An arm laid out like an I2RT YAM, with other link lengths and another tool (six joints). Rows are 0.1 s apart.
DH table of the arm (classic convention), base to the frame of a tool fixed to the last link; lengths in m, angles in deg. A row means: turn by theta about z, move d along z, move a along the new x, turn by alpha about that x. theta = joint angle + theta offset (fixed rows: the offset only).
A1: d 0.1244, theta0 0, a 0.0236, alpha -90
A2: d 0, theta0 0, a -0.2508, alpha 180
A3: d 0, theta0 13.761, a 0.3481, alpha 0
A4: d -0.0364, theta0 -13.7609, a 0.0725, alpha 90
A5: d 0.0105, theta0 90, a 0, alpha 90
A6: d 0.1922, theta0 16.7, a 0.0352, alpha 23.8
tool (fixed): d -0.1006, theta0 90, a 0, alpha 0
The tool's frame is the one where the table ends.
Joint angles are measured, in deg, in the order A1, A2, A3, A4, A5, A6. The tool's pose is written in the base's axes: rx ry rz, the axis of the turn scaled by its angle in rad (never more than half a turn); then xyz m. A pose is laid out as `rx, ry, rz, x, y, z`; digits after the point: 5 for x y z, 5 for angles.
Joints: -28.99 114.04 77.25 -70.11 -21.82 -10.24
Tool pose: 1.06958, 2.73735, 0.41957, 0.32142, -0.12619, 0.06405
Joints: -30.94 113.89 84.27 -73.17 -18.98 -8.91
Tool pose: 1.09118, 2.67742, 0.31640, 0.33576, -0.15324, 0.09849
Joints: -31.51 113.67 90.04 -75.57 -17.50 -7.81
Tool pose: 1.09018, 2.62632, 0.25441, 0.34766, -0.16699, 0.12908
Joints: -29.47 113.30 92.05 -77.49 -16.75 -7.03
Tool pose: 1.05505, 2.64255, 0.23766, 0.35446, -0.15600, 0.14356
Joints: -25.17 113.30 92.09 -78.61 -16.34 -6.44
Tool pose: 0.97752, 2.70168, 0.24384, 0.36202, -0.12783, 0.14555
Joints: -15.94 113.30 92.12 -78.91 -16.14 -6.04
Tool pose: 0.77034, 2.78716, 0.26716, 0.37693, -0.06790, 0.14626
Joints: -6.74 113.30 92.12 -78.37 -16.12 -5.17
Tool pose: 0.56477, 2.84276, 0.28895, 0.38418, -0.00626, 0.14571
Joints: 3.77 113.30 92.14 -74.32 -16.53 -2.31
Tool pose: 0.35900, 2.83008, 0.32208, 0.38935, 0.06763, 0.14097
